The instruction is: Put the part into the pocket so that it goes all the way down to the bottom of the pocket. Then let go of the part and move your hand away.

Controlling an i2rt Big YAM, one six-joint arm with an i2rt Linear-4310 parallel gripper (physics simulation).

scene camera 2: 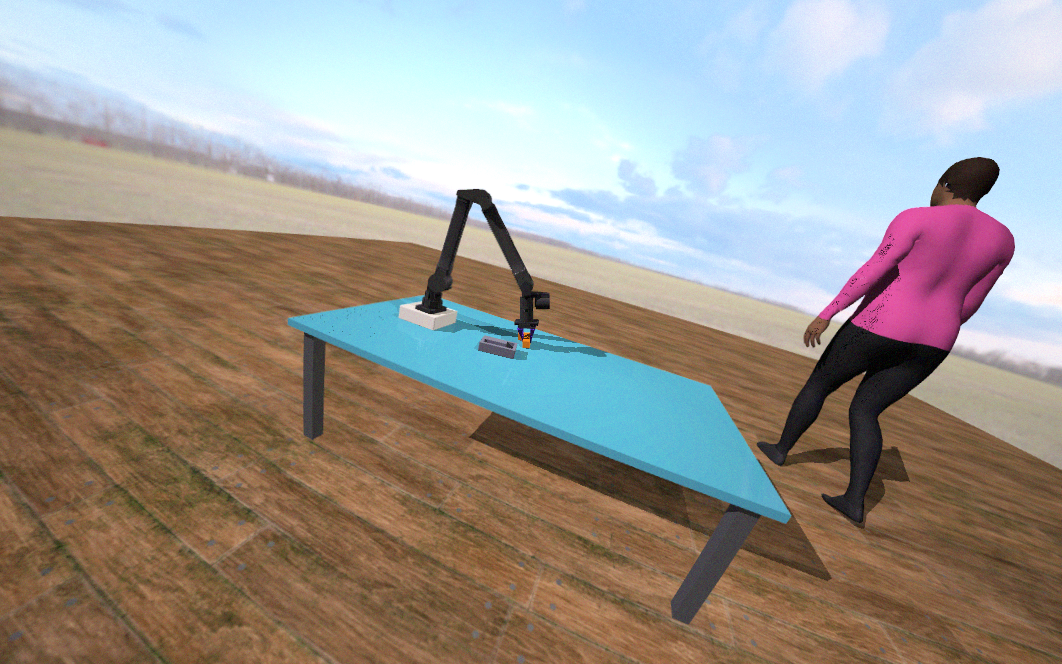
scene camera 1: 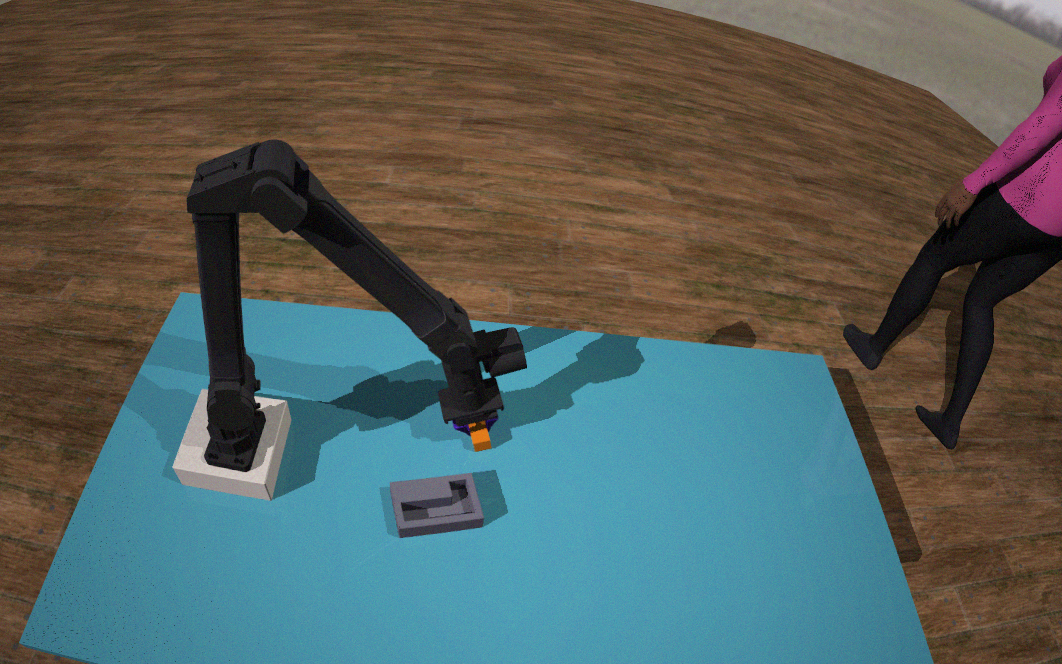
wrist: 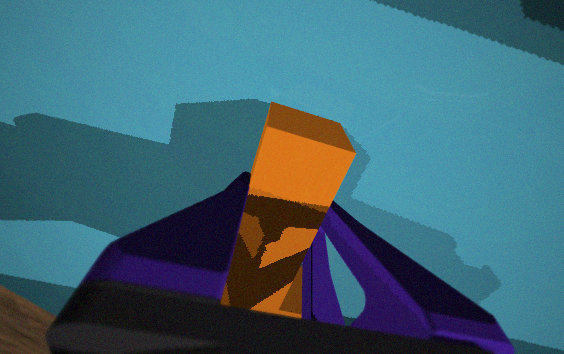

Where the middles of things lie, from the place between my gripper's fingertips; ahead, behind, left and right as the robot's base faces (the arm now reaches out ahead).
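Labels:
There's a grey pocket block (scene camera 1: 435,505) 17 cm to the right of my hand and 6 cm behind it. As for the orange L-shaped block (wrist: 302,159), my hand is 2 cm past it, 2 cm to the right of it and 1 cm below it.

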